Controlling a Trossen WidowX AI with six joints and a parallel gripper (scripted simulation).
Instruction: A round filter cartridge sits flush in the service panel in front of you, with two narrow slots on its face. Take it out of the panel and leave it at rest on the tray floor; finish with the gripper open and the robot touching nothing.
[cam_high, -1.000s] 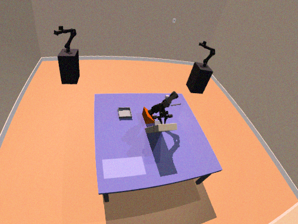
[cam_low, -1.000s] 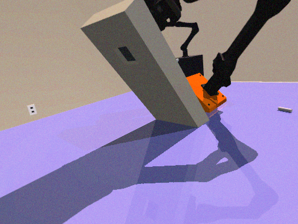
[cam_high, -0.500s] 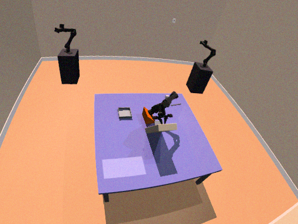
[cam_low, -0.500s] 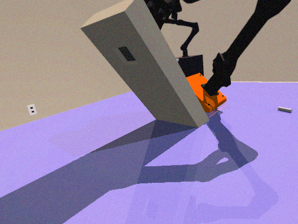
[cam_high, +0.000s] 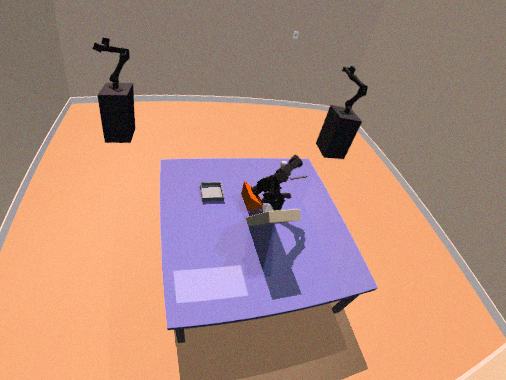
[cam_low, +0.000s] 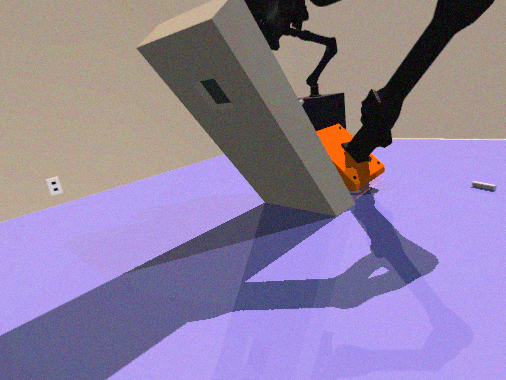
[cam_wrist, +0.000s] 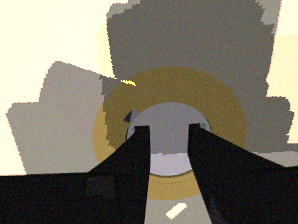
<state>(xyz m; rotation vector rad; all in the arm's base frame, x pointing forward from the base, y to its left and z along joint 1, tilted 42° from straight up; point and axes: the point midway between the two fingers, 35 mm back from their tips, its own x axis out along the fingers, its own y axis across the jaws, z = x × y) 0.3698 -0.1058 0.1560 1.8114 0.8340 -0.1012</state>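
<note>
The round grey filter cartridge is 10 mm ahead of my gripper tip and 10 mm below it. Also, from my gripper tip: grey tray: 410 mm behind, 320 mm to the right, 260 mm below.
</note>
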